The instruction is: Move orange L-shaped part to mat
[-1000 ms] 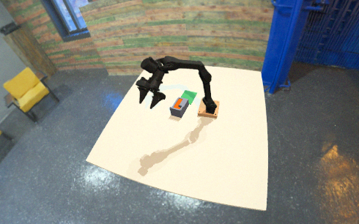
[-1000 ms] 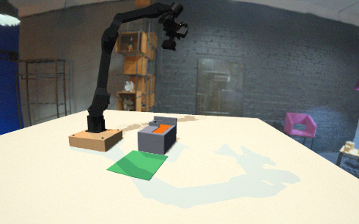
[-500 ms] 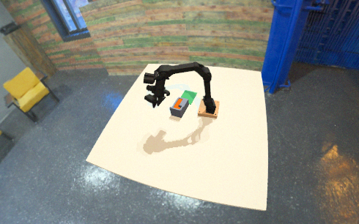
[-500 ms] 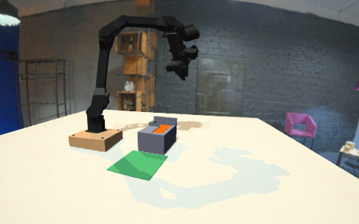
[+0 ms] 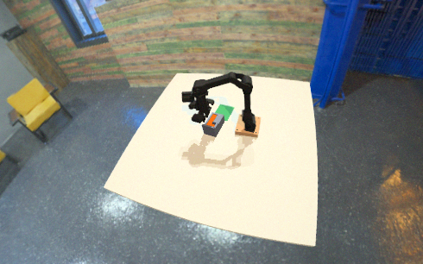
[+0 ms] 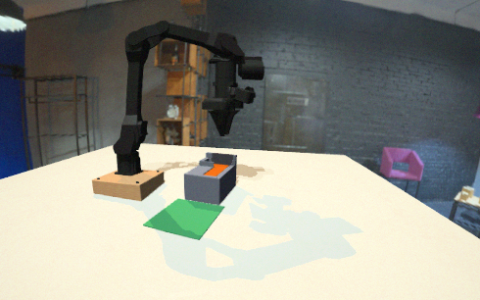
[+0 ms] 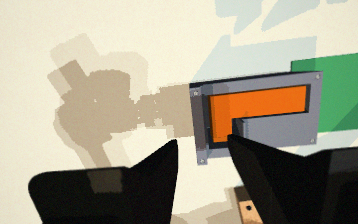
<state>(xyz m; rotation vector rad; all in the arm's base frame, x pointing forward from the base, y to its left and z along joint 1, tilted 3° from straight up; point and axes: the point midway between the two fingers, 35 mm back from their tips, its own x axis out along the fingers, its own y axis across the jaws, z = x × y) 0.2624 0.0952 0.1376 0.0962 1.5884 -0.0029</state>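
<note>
Now: the orange L-shaped part 1 cm behind my gripper tip, 6 cm to the right of it and 9 cm below it. Round my gripper tip: green mat: 2 cm behind, 22 cm to the right, 16 cm below.
</note>
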